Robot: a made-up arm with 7 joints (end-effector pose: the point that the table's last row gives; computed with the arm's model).
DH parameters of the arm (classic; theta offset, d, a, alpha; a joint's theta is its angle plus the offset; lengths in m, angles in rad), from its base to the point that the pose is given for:
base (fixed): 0 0.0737 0 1.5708
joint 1: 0 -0.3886 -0.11 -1.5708
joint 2: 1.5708 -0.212 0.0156 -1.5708
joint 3: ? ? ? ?
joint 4: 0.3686 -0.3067 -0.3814 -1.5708
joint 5: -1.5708 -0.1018 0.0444 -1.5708
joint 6: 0 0.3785 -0.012 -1.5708
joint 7: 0 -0.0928 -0.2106 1.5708
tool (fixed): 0 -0.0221 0 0
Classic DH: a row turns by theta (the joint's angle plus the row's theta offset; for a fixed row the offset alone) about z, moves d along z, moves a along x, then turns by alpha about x.
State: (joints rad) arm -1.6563 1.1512 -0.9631 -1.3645 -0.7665 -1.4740 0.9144
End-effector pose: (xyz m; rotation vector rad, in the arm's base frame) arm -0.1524 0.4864 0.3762 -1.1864 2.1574 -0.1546
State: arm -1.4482 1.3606 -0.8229 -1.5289 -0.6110 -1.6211 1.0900
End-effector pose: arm -0.2306 0.4104 0.3677 -0.8084 1.7582 -0.3808
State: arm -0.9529 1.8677 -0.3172 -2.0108 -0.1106 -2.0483 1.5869
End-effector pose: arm -0.3765 0.0746 0.0871 0.5599 0.8707 -0.0384
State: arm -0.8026 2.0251 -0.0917 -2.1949 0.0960 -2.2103 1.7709
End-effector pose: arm -0.2884 -0.0317 -0.1165 0.8866 0.5781 0.4559
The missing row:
joint 3: -1.2022 0 0.1088 3.1416
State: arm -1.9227 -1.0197 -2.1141 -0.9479 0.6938 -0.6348 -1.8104
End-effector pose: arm -0.2278 0.7793 0.3961 -2.0264 -0.8920 -0.5753
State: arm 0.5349 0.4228 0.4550 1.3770 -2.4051 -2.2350 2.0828
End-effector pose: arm 0.0026 1.1362 -0.5219 -0.5887 1.8090 -2.1707
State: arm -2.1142 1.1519 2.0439 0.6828 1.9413 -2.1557 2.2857
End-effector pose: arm -0.4603 -0.5556 0.2646 -1.8748 -2.0053 -0.8728
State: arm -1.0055 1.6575 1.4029 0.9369 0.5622 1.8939 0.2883
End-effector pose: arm -0.1976 0.0244 0.1465 -0.2444 1.0481 -2.8318
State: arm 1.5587 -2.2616 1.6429 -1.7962 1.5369 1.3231 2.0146
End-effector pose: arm 0.0207 1.0367 0.5599 -2.1234 2.1281 0.3307
